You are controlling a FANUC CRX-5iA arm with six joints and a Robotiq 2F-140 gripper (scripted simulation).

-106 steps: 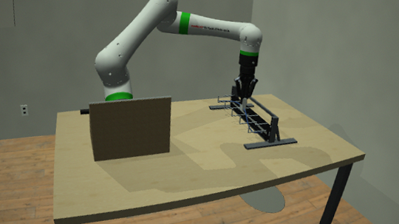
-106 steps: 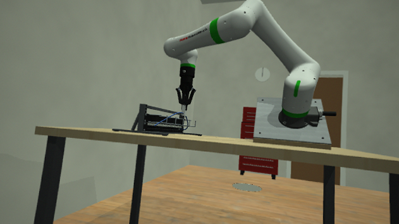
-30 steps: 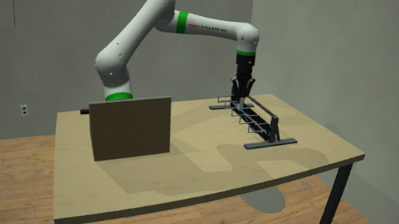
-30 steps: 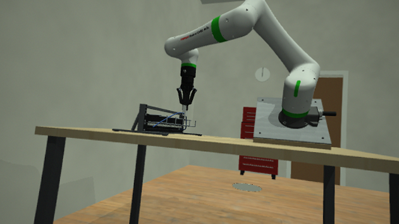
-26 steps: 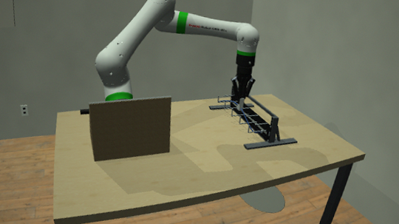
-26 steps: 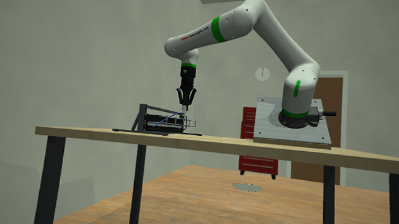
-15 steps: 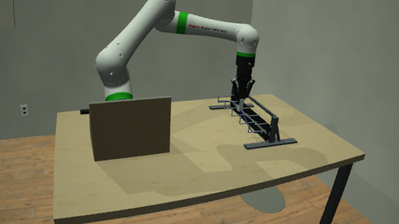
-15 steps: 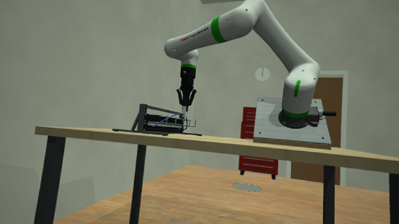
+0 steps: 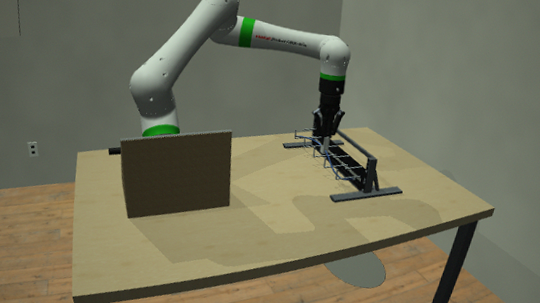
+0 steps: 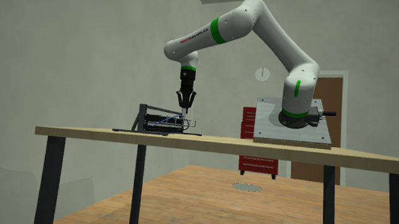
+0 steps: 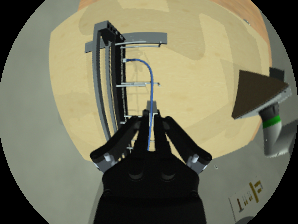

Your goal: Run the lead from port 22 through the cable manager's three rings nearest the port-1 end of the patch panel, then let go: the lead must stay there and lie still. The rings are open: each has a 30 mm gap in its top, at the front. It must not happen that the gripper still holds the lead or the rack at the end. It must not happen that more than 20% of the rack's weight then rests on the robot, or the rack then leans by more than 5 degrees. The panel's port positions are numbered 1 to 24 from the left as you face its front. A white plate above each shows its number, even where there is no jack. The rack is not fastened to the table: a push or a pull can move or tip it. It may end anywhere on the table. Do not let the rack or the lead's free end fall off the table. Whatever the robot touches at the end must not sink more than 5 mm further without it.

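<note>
Now: hand 100 mm short of the black rack, 60 mm above it and 40 mm to the right of it.
</note>
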